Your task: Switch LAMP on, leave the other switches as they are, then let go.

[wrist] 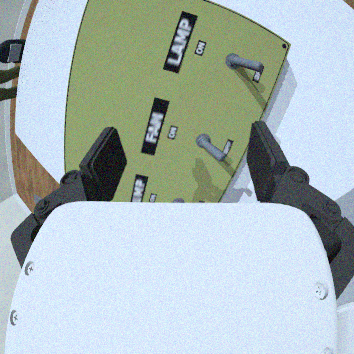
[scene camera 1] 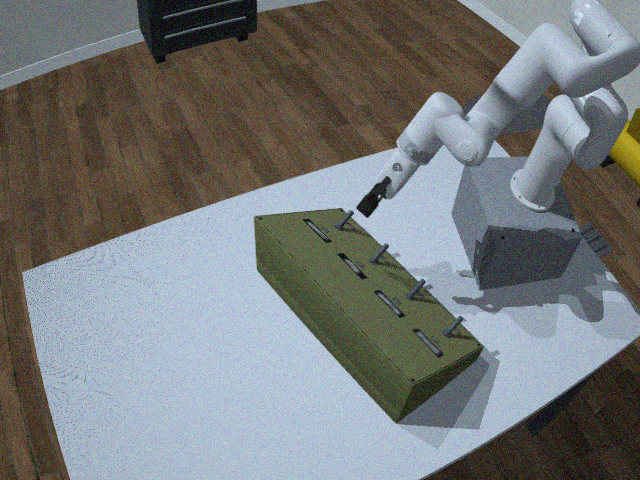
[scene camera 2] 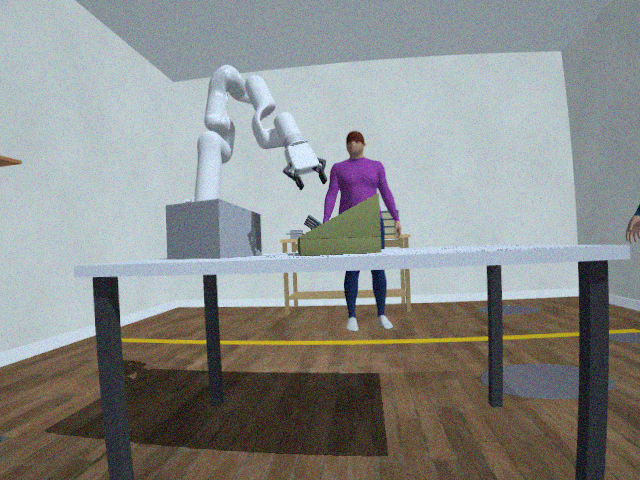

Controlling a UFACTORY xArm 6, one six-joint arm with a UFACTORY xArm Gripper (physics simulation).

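Seen in the pictures: gripper, fingertip midpoint: (wrist: pixel 183 140) (scene camera 1: pixel 371 203) (scene camera 2: pixel 314 185); arm's base, link origin: (wrist: pixel 349 313) (scene camera 1: pixel 532 190) (scene camera 2: pixel 205 209).
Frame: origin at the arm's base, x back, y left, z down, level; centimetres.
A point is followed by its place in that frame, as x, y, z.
Note:
A green sloped switch box (scene camera 1: pixel 320 289) {-60.5, -4.1, 0.2} (scene camera 2: pixel 351 227) {-53.0, -27.7, 10.5} (wrist: pixel 107 65) {-56.4, -15.3, 2.4} stands on the table. The LAMP lever (scene camera 1: pixel 344 220) {-42.2, -21.1, 7.2} (wrist: pixel 245 62) {-41.6, -21.3, 6.6}, at the box's far end in scene camera 1, leans away from its ON mark (wrist: pixel 200 48) {-47.4, -20.9, 7.2}. The FAN lever (scene camera 1: pixel 379 253) {-41.3, -9.2, 7.1} (wrist: pixel 212 147) {-40.8, -9.9, 6.7} beside it also leans away from its ON mark (wrist: pixel 172 132) {-46.6, -9.0, 7.1}. Two more levers (scene camera 1: pixel 415 289) {-40.6, 2.7, 7.1} (scene camera 1: pixel 453 326) {-39.7, 14.7, 7.1} lean the same way; in the wrist view they are mostly hidden or out of frame. My gripper (scene camera 1: pixel 365 212) {-42.1, -13.4, -5.2} (scene camera 2: pixel 312 184) {-42.1, -13.4, -5.2} (wrist: pixel 183 140) {-42.1, -13.4, -5.2} is open and empty, above the box's LAMP end, apart from the levers.
The white table (scene camera 1: pixel 155 361) {-94.6, -16.8, 18.7} (scene camera 2: pixel 439 256) {-71.5, -53.2, 19.4} carries the box and the grey robot pedestal (scene camera 1: pixel 527 258) {-10.6, 11.1, 8.0} (scene camera 2: pixel 192 230) {1.7, -11.1, 8.6}. A person in purple (scene camera 2: pixel 356 180) stands beyond the table, near a wooden bench (scene camera 2: pixel 346 294). A dark drawer cabinet (scene camera 1: pixel 199 23) stands by the wall.

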